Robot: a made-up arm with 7 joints. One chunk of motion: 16 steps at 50 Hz.
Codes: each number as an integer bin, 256 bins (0 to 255) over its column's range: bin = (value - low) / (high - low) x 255, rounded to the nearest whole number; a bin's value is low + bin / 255 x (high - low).
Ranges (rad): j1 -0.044..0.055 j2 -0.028..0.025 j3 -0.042..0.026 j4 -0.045..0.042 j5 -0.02..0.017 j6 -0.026..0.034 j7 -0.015..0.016
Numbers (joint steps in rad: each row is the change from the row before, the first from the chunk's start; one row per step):
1: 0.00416 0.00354 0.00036 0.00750 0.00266 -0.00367 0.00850
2: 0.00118 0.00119 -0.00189 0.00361 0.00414 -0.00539 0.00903
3: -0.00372 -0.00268 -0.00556 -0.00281 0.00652 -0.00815 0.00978
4: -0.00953 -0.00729 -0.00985 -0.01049 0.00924 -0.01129 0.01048
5: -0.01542 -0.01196 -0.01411 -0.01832 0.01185 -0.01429 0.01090
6: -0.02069 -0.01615 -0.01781 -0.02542 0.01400 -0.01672 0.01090
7: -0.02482 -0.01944 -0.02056 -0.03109 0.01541 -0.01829 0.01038
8: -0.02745 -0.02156 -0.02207 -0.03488 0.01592 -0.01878 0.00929
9: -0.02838 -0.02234 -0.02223 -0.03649 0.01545 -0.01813 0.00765
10: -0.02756 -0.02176 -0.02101 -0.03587 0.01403 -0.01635 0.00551
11: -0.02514 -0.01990 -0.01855 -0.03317 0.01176 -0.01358 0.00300
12: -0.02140 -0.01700 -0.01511 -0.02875 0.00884 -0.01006 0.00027
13: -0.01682 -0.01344 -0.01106 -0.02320 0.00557 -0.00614 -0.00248
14: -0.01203 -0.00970 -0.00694 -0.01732 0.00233 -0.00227 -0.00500
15: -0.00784 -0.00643 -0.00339 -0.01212 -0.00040 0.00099 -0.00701
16: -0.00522 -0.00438 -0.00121 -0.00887 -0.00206 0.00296 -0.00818
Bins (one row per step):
1: 124 152 159 154 156 95 193
2: 116 140 150 142 166 88 198
3: 104 122 137 124 183 76 204
4: 89 100 121 101 202 63 210
5: 74 77 105 78 220 50 213
6: 60 57 91 57 234 39 213
7: 49 41 80 41 244 33 209
8: 43 31 75 30 248 31 200
9: 40 27 74 25 244 33 186
10: 42 30 79 27 235 41 169
11: 49 39 88 35 219 53 148
12: 58 53 101 48 199 68 126
13: 70 70 116 64 176 84 103
14: 82 88 131 81 154 101 82
15: 93 104 145 96 135 115 66
16: 100 114 153 106 124 123 56

